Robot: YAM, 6 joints.
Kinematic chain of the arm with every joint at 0, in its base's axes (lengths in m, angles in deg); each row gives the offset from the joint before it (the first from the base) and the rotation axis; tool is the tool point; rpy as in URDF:
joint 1: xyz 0 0 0.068 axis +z
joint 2: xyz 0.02 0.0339 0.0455 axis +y
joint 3: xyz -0.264 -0.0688 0 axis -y
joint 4: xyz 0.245 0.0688 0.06 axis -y
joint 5: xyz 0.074 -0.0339 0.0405 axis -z
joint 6: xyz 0.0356 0 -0.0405 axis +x
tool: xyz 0 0 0 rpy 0 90 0
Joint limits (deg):
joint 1: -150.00..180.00
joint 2: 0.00..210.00
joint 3: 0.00..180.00
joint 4: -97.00..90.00
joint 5: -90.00..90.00
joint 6: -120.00..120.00
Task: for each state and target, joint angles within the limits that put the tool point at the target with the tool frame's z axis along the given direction. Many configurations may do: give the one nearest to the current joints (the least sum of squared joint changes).
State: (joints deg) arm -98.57 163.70 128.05 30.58 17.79 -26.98
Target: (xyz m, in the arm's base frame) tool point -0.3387 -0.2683 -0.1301 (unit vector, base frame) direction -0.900 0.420 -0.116
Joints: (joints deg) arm -137.27 174.28 85.23 71.91 66.82 -26.98
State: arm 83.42 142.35 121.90 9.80 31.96 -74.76
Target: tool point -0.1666 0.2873 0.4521 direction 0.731 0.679 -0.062
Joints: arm 126.21 93.23 105.85 -40.74 82.44 -74.76
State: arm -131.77 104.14 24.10 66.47 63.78 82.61
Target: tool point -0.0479 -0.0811 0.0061 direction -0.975 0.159 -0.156
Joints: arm -98.65 128.22 3.42 30.91 81.01 82.61
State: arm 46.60 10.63 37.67 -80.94 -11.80 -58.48
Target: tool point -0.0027 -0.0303 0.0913 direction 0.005 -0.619 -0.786
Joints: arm 70.82 30.59 0.92 -96.89 12.00 -58.48
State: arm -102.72 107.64 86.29 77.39 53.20 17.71
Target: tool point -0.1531 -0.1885 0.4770 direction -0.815 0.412 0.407
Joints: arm -121.41 79.80 69.76 89.85 65.57 17.71
